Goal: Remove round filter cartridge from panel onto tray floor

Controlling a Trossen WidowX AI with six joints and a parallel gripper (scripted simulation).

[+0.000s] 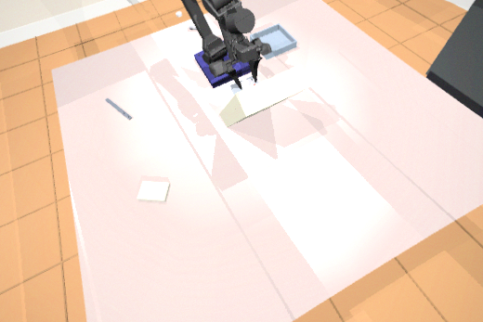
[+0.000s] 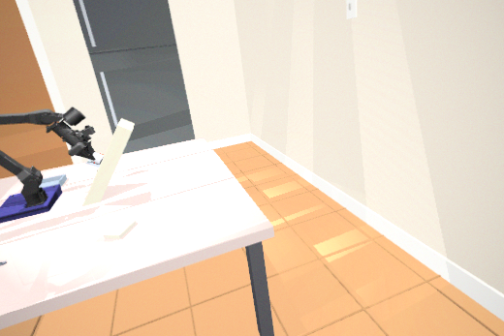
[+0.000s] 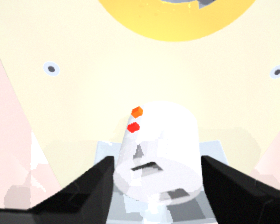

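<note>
Now: the cream service panel 5 cm ahead of my gripper tip and 2 cm below it. The rest, counted from my gripper tip: round white filter cartridge (right at my gripper tip); then white card (12 cm ahead, 40 cm to the right, 17 cm below); then light blue tray (34 cm behind, 26 cm to the left, 17 cm below).
</note>
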